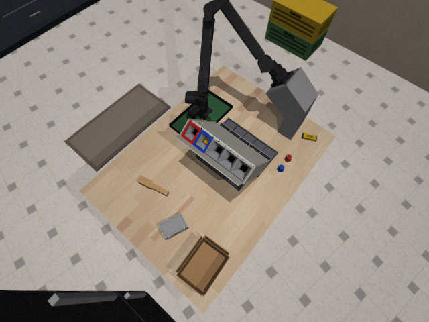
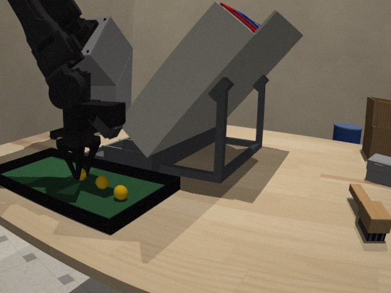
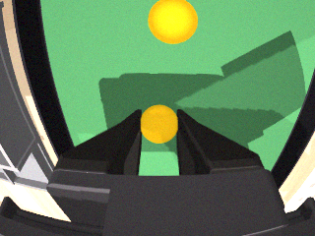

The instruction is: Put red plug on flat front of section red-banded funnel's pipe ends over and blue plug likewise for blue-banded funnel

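My hand is 20 mm to the left of the green marble tray, 10 mm past it and 10 mm above it. The rest, counted from my hand: blue band: 300 mm above, 260 mm ahead, 240 mm to the left; then sloped grey cover: 310 mm to the left, 190 mm above, 110 mm ahead; then grey box: 610 mm ahead, 340 mm to the left, 10 mm above.
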